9 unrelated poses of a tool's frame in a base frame.
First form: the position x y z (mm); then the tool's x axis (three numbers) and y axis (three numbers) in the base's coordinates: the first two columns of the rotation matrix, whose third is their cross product.
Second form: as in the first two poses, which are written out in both.
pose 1, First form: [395 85 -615 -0.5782 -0.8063 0.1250 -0.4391 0.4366 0.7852]
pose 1, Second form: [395 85 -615 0.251 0.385 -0.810 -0.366]
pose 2, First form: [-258 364 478 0.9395 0.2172 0.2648 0.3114 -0.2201 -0.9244]
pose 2, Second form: [-258 364 478 0.601 -0.780 -0.169 -0.039]
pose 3, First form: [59 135 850 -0.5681 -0.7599 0.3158 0.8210 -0.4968 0.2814]
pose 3, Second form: [59 135 850 0.459 -0.075 -0.203 -0.862]
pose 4, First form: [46 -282 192 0.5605 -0.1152 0.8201 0.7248 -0.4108 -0.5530]
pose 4, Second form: [46 -282 192 0.501 -0.728 -0.209 -0.419]
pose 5, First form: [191 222 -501 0.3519 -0.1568 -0.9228 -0.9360 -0.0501 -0.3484]
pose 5, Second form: [191 222 -501 0.533 -0.626 0.437 0.365]
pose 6, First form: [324 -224 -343 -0.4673 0.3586 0.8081 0.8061 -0.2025 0.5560]
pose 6, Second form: [324 -224 -343 0.184 -0.482 -0.604 -0.607]
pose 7, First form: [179 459 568 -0.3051 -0.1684 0.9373 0.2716 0.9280 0.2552]
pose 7, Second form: [179 459 568 0.589 -0.033 -0.786 -0.187]
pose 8, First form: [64 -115 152 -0.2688 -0.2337 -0.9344 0.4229 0.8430 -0.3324]
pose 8, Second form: [64 -115 152 0.601 0.063 0.748 -0.273]
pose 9, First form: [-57 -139 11 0.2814 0.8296 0.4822 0.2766 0.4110 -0.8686]
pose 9, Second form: [-57 -139 11 0.628 -0.496 -0.558 0.220]
